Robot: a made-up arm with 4 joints.
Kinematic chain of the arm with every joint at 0, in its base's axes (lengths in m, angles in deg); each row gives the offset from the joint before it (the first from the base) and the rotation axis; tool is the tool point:
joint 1: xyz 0 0 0.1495 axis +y
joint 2: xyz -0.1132 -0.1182 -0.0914 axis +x
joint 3: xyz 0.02 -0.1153 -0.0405 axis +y
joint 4: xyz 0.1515 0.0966 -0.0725 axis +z
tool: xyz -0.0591 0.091 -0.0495
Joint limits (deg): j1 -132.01..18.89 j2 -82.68..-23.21 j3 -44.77..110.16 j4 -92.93..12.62
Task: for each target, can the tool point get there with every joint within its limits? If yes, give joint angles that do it. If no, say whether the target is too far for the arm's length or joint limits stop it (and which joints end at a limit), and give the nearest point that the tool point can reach.
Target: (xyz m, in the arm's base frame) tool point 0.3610 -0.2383 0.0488
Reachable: yes | joints -81.59 -32.82 52.42 -82.95
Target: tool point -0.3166 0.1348 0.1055
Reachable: no: joint limits stop it (at a limit: joint 1, joint 2, joint 3) | nearest point -0.2917 -0.0851 0.0384 | short by 0.231 m
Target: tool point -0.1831 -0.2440 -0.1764
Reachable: yes | joints 4.83 -42.99 74.02 -60.40
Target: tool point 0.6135 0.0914 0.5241
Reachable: no: too far | nearest point 0.3541 -0.1542 0.3153 | short by 0.414 m
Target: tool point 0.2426 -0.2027 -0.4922
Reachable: no: too far | nearest point 0.1522 -0.1841 -0.2530 | short by 0.256 m
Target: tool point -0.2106 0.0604 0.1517
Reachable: no: joint limits stop it (at a limit: joint 1, joint 2, joint 3, joint 4) | nearest point -0.2777 -0.0924 0.0582 | short by 0.191 m
